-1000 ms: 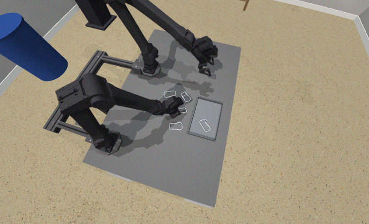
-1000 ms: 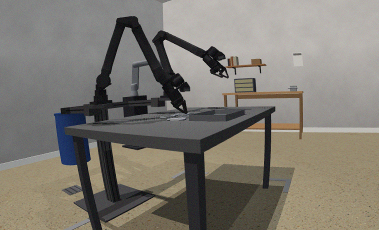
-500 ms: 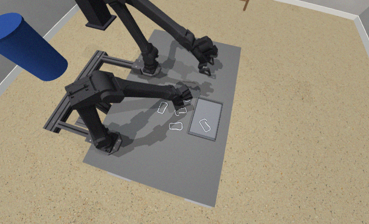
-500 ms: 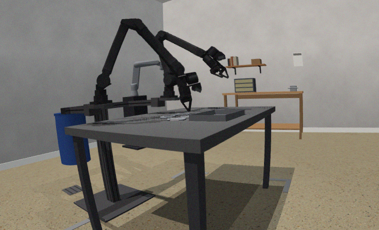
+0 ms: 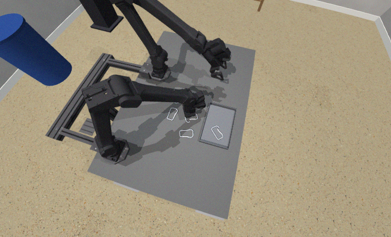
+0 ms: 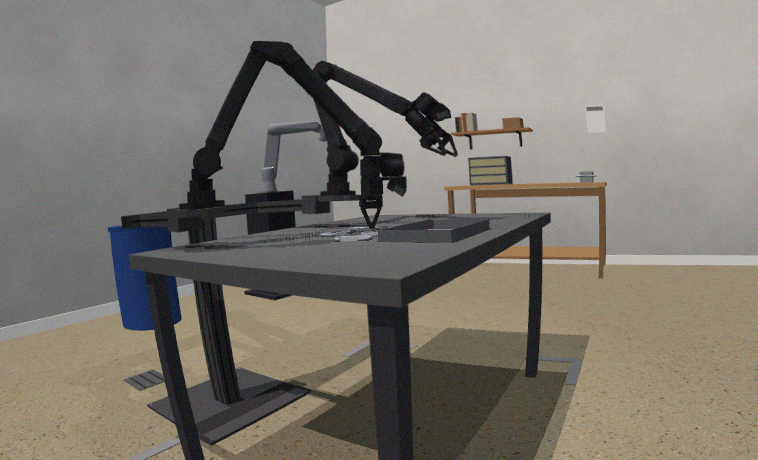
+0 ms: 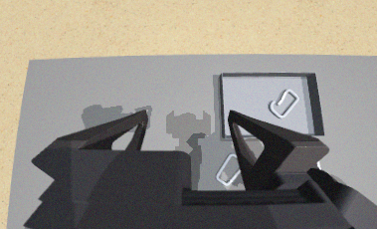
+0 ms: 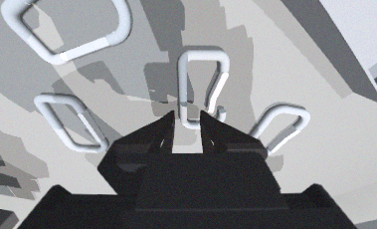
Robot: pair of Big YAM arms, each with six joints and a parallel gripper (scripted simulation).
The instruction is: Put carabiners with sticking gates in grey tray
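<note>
My right gripper is now 220 mm short of the grey tray, 20 mm above it and 10 mm to the right of it.
</note>
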